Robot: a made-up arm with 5 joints. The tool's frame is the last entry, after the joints.
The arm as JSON. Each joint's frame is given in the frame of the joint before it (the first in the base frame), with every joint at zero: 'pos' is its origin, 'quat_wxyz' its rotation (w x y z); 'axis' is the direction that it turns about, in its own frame. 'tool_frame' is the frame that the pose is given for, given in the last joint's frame.
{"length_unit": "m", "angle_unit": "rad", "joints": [
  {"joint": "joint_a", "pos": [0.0, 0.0, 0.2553], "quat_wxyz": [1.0, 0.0, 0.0, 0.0], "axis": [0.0, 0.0, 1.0]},
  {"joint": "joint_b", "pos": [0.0, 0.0, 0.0], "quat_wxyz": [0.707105, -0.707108, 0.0, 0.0], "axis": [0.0, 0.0, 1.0]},
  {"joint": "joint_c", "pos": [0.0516, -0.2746, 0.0], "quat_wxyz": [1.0, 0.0, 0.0, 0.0], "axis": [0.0, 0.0, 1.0]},
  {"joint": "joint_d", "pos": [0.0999, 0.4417, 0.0], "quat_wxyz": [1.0, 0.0, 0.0, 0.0], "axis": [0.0, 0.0, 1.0]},
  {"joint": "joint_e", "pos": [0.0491, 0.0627, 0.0], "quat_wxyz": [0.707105, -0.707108, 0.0, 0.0], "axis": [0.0, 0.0, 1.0]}
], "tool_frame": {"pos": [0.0, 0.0, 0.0], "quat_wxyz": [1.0, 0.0, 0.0, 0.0]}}
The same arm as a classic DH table. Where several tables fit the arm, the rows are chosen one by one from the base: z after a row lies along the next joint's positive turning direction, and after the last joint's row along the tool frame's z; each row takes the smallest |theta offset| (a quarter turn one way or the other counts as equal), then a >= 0, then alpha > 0; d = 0 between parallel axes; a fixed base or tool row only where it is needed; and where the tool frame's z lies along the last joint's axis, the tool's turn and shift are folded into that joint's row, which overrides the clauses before.
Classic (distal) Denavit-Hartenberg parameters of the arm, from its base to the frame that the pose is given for. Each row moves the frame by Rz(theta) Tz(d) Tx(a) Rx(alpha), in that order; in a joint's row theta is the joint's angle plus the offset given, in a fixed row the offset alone. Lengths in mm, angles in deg.
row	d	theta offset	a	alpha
joint_a	255.3	0	0	-90
joint_b	0	-79.36	279.4	0
joint_c	0	-23.39	-452.9	0
joint_d	0	-77.26	-49.1	90
joint_e	62.7	180	0	0

